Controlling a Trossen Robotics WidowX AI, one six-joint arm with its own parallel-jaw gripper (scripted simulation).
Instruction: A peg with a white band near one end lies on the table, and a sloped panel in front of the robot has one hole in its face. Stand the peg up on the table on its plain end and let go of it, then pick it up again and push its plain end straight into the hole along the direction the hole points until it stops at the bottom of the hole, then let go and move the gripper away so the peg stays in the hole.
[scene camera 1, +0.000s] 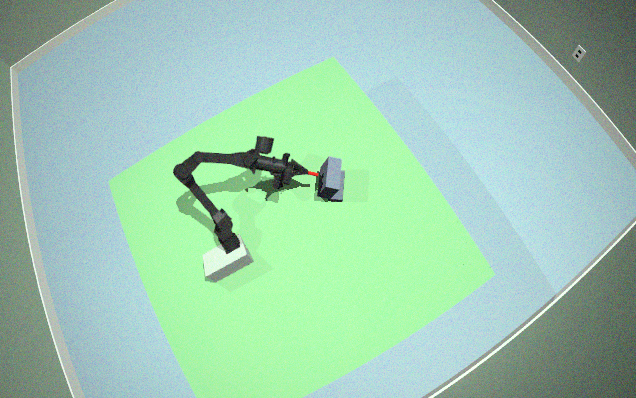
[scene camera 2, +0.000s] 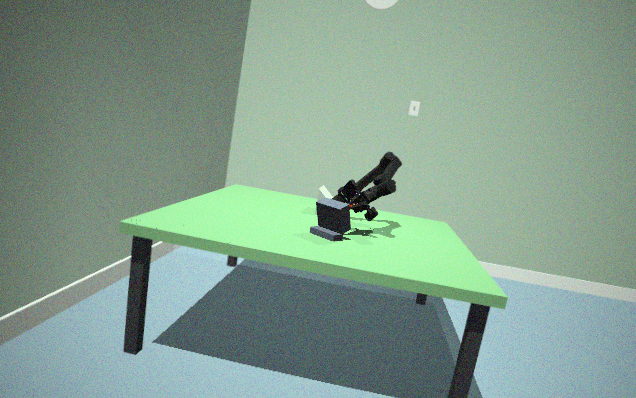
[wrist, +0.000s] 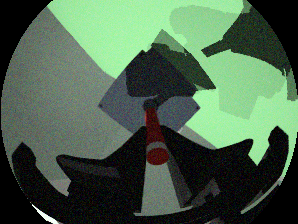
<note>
My gripper holds a red peg.
My gripper also shows in scene camera 2 and in the wrist view.
</note>
